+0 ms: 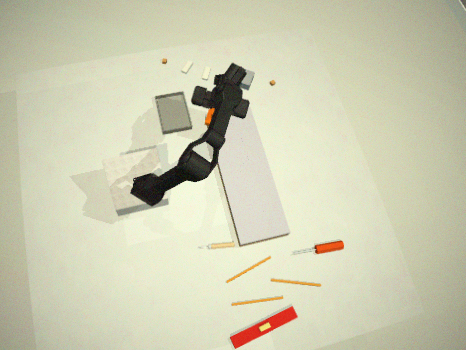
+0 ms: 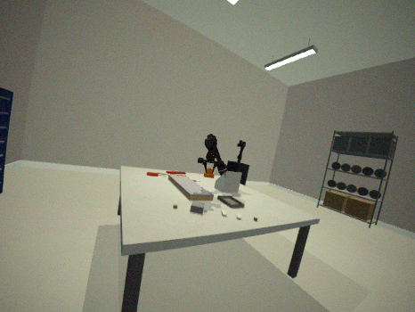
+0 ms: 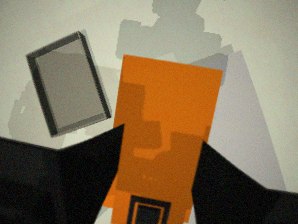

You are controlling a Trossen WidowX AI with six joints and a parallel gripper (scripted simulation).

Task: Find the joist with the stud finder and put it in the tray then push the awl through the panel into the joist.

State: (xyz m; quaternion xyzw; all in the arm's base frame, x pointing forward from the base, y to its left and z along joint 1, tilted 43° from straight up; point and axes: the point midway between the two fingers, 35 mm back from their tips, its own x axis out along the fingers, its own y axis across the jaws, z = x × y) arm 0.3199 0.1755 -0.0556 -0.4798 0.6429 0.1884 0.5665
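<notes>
Right now my gripper tip is 20 mm past the small light, 40 mm to the left of it and 30 mm below it. Round my gripper tip: grey tray 140 mm behind, 130 mm to the left, 160 mm below; then grey block 180 mm ahead, 200 mm to the left, 160 mm below; then orange stud finder 10 mm behind, 20 mm to the right, 20 mm above.
</notes>
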